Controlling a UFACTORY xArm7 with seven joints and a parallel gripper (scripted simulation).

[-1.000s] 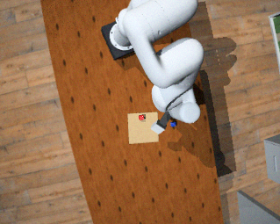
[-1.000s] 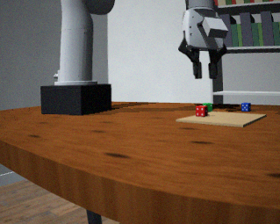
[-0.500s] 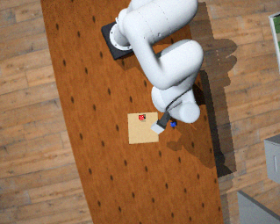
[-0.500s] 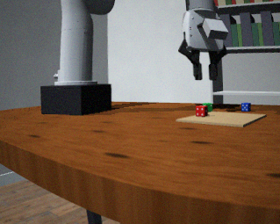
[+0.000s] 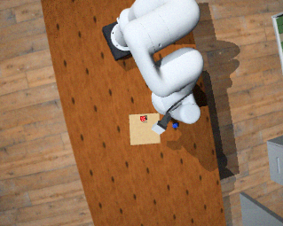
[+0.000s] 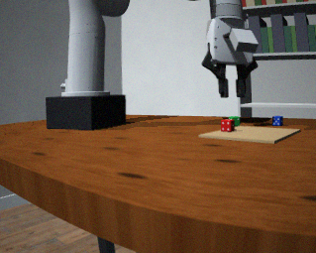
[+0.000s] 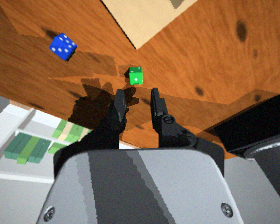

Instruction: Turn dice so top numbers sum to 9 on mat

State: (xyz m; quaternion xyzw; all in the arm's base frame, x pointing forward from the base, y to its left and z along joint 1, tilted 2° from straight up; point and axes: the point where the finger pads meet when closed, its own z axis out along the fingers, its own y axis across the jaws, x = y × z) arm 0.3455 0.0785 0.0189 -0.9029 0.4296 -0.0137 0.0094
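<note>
Now: hand 70 mm above the green die. Also, from my hand: red die (110 mm to the right, 70 mm below, 20 mm ahead); then blue die (100 mm ahead, 70 mm below, 20 mm to the left); then tan mat (120 mm to the right, 80 mm below, 70 mm ahead).
</note>
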